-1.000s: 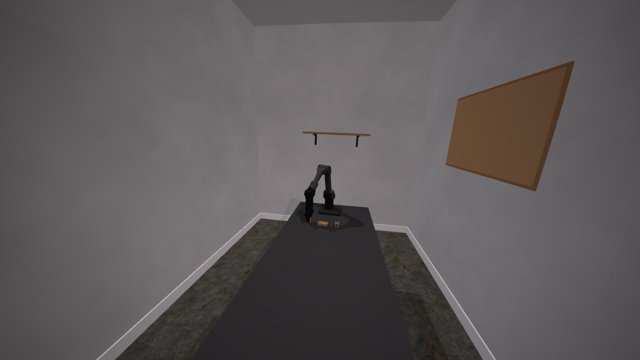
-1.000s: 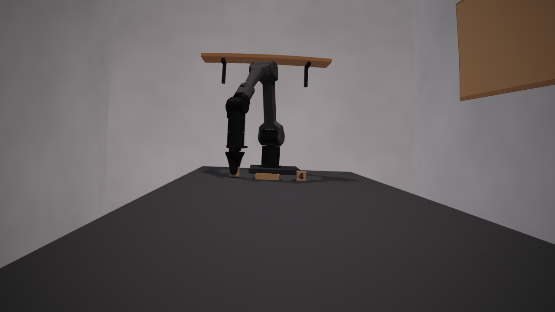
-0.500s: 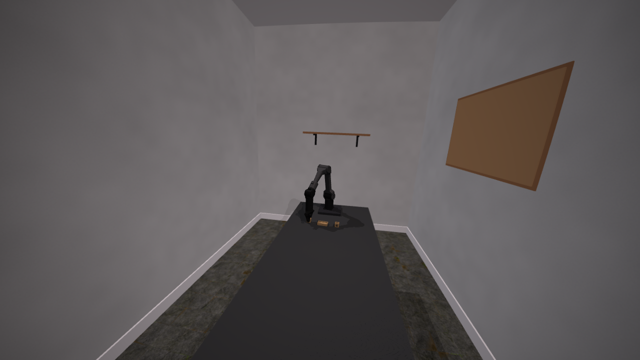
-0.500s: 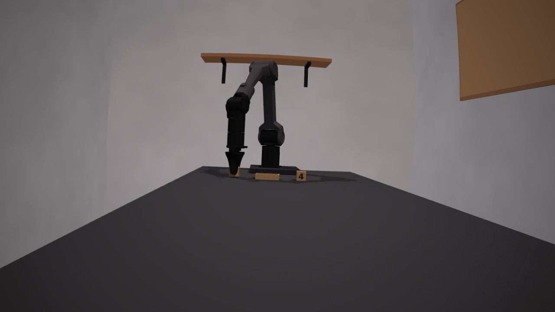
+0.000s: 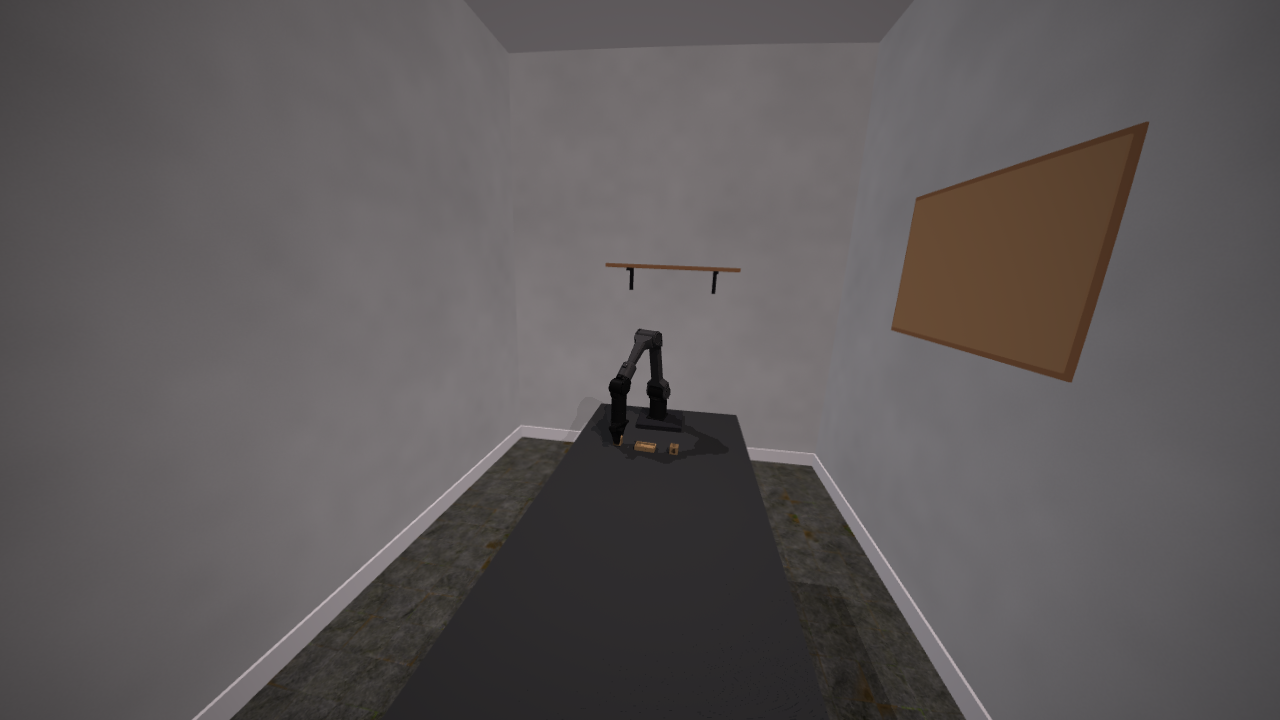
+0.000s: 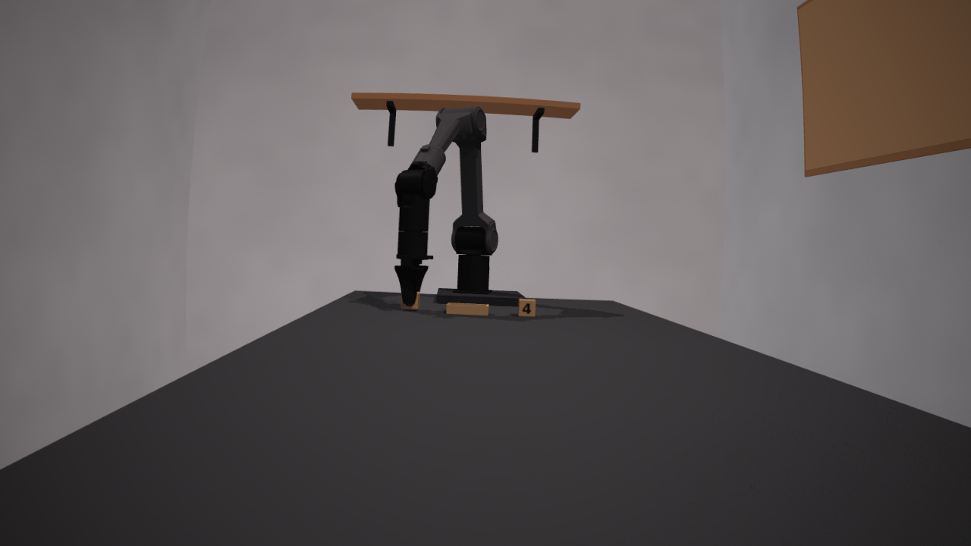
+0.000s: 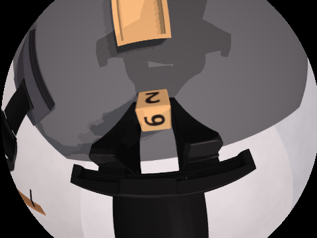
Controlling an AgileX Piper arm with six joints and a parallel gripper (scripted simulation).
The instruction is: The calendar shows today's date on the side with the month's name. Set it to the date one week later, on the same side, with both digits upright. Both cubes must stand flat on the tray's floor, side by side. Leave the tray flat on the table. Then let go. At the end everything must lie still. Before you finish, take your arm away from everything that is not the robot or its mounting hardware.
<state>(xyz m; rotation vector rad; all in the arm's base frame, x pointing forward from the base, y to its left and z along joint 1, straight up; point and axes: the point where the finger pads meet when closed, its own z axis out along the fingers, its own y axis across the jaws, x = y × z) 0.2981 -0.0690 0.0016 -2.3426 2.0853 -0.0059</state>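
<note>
Right now my hand is 22 cm to the right of the wooden cube and 3 cm past it. Round my hand: wooden tray 11 cm to the left, 1 cm below, 1 cm behind.
</note>
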